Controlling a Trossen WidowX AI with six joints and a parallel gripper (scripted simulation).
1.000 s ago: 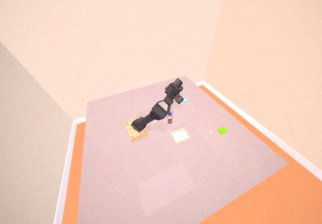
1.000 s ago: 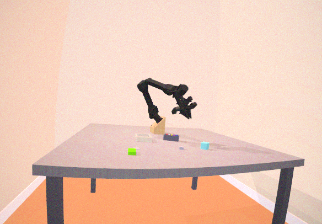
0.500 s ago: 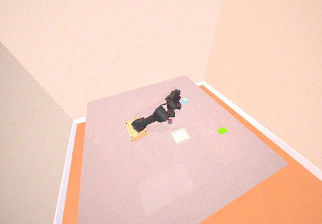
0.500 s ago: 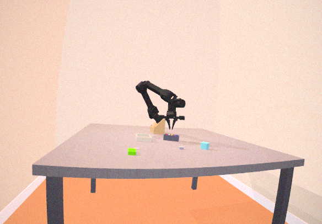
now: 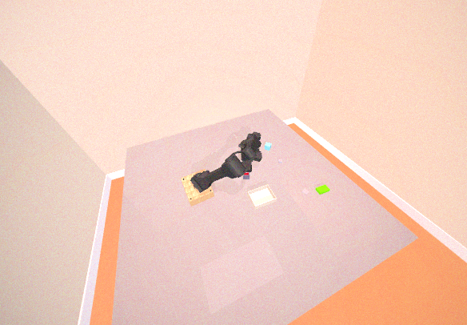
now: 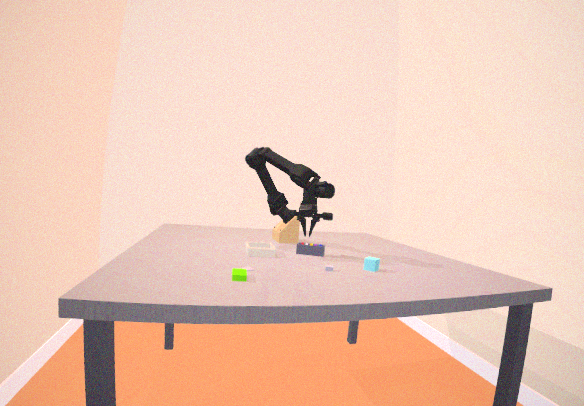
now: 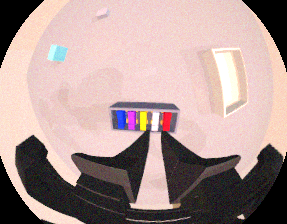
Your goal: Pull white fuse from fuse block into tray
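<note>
Now: the white fuse 4 cm below my gripper tip. The rest, counted from my gripper tip: cyan cube: 25 cm ahead, 15 cm to the left, 5 cm below; then green block: 34 cm ahead, 29 cm to the right, 6 cm below; then cream tray: 1 cm ahead, 18 cm to the right, 7 cm below.
</note>
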